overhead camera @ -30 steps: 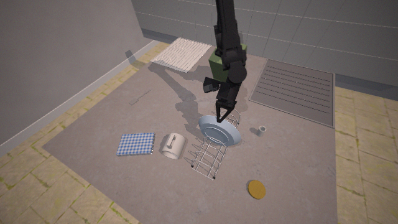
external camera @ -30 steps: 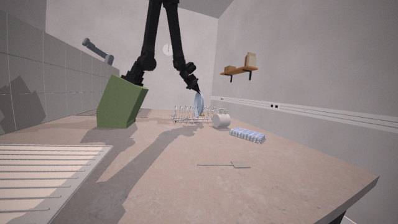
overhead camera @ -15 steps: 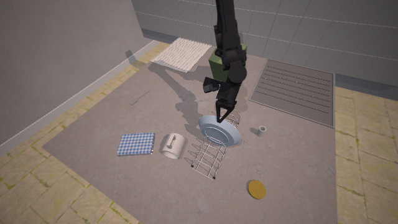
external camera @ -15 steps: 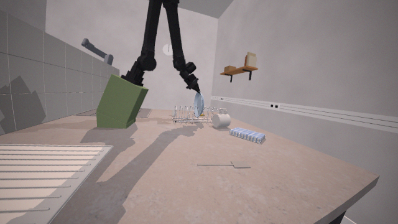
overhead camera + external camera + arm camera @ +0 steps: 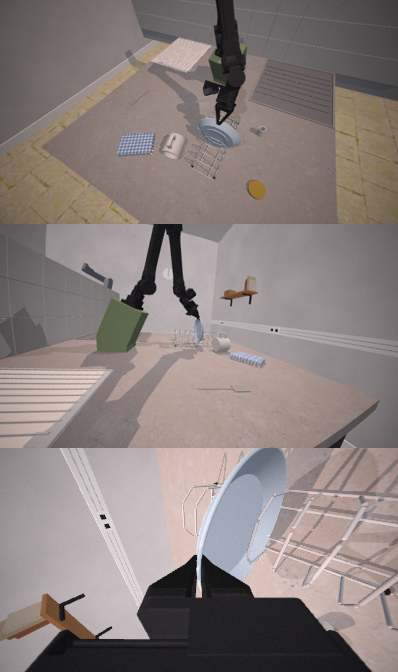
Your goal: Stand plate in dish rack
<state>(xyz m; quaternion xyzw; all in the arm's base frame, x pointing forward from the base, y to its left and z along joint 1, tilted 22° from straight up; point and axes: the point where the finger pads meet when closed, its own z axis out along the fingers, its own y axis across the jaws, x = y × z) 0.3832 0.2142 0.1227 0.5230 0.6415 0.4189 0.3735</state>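
Now: the pale blue plate 10 mm ahead of my hand and 90 mm below it. From my hand the other things lie so: grey drain mat: 660 mm behind, 160 mm to the left, 200 mm below; disc: 60 mm ahead, 240 mm to the left, 190 mm below; small white cup: 190 mm behind, 140 mm to the left, 190 mm below.
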